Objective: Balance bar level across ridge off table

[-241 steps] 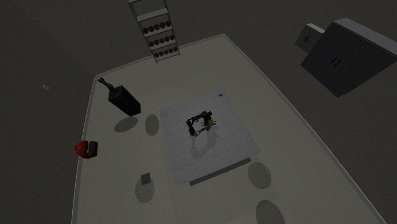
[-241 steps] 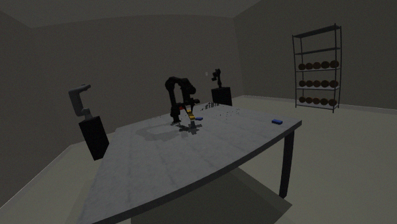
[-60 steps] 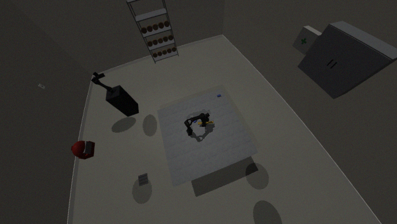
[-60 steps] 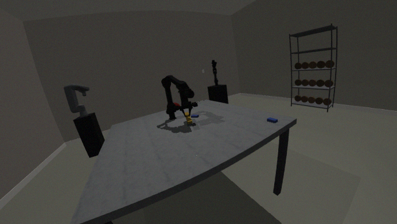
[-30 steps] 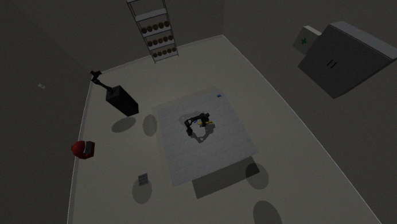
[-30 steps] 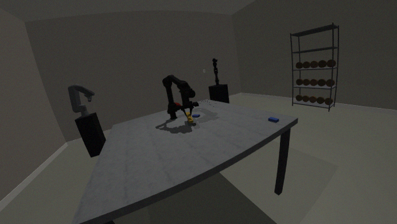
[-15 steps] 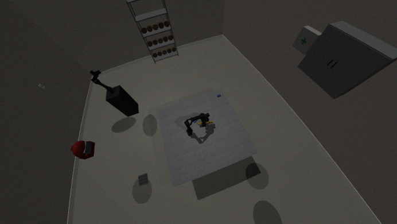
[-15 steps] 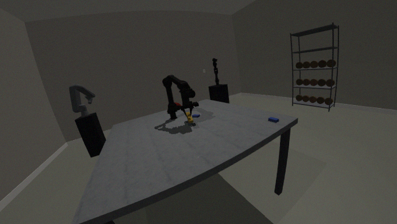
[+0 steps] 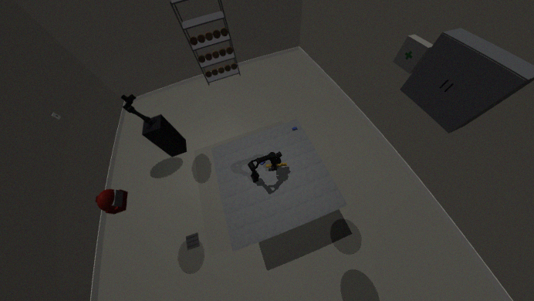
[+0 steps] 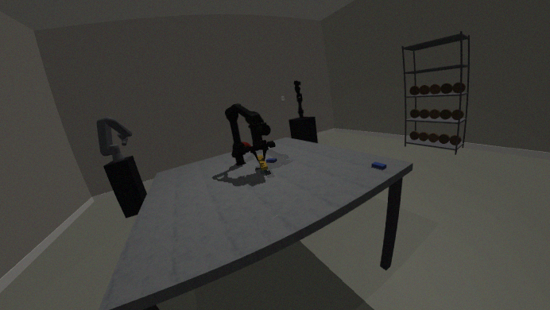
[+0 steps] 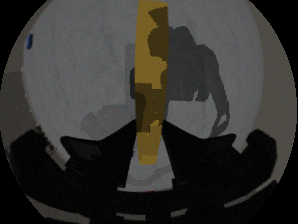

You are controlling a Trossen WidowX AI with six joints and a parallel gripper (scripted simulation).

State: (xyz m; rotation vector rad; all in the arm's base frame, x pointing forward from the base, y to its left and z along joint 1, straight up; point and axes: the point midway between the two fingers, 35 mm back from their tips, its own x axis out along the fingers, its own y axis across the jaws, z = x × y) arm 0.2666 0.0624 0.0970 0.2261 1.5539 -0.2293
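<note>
The yellow bar lies 30 mm ahead of my gripper tip and 10 mm to the right of it.
</note>
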